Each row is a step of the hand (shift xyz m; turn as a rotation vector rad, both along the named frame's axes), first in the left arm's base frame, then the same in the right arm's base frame.
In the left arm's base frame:
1: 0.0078 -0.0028 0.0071 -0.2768 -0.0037 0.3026
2: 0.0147 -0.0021 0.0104 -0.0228 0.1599 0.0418
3: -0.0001 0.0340 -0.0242 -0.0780 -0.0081 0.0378
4: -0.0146 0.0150 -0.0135 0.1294 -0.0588 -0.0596
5: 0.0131 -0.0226 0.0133 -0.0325 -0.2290 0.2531
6: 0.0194 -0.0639 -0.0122 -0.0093 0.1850 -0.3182
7: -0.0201 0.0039 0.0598 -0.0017 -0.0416 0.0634
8: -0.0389 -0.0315 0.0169 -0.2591 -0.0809 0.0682
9: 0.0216 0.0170 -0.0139 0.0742 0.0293 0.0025
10: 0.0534 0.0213 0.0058 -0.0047 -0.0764 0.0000
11: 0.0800 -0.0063 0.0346 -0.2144 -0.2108 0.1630
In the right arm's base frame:
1: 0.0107 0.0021 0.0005 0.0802 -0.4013 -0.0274
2: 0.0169 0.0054 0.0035 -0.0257 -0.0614 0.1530
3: -0.0285 0.0109 0.0285 -0.0123 -0.0833 -0.0220
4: -0.0230 -0.0049 0.0083 0.0433 0.1445 -0.0318
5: 0.0241 0.0047 -0.0160 0.2432 -0.1541 -0.1862
6: 0.0196 0.0298 -0.0577 -0.3047 0.1660 0.1231
7: 0.0340 -0.0527 0.0080 0.0601 -0.0353 -0.0300
8: 0.0002 -0.0373 -0.0374 -0.0700 -0.2358 -0.1336
9: -0.0035 0.0235 0.0196 0.0354 0.0534 0.0476
10: 0.0285 0.0360 0.0351 0.0190 0.0049 -0.0740
11: 0.0737 0.0424 0.0203 0.0657 -0.2439 -0.2306

